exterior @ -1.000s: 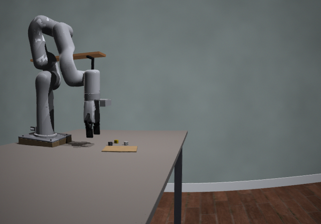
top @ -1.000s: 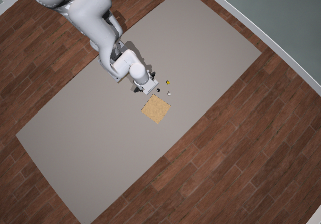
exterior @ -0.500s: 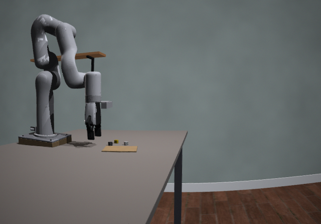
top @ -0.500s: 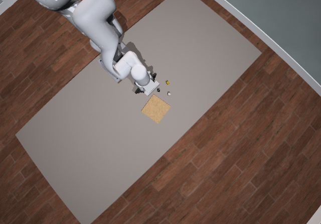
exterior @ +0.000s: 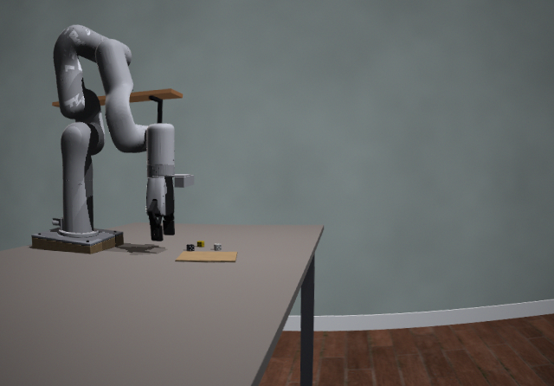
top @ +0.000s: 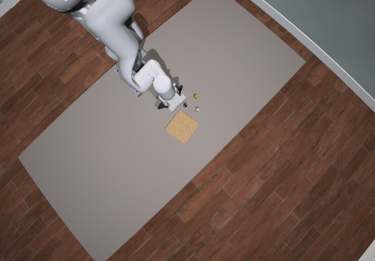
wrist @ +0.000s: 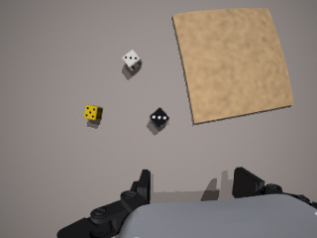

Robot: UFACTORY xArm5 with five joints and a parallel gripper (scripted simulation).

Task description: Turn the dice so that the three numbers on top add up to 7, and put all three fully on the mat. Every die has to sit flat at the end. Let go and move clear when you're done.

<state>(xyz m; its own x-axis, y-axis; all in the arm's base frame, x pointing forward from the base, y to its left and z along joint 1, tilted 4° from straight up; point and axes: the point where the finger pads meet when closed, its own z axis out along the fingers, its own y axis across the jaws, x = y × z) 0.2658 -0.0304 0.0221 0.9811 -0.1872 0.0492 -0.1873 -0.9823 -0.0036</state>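
The black die is 70 mm ahead of my hand, 20 mm to the left of it and 40 mm below it. From my hand the other things lie so: white die 140 mm ahead, 40 mm to the left, 40 mm below; yellow die 90 mm ahead, 100 mm to the left, 40 mm below; tan mat 120 mm ahead, 90 mm to the right, 40 mm below.
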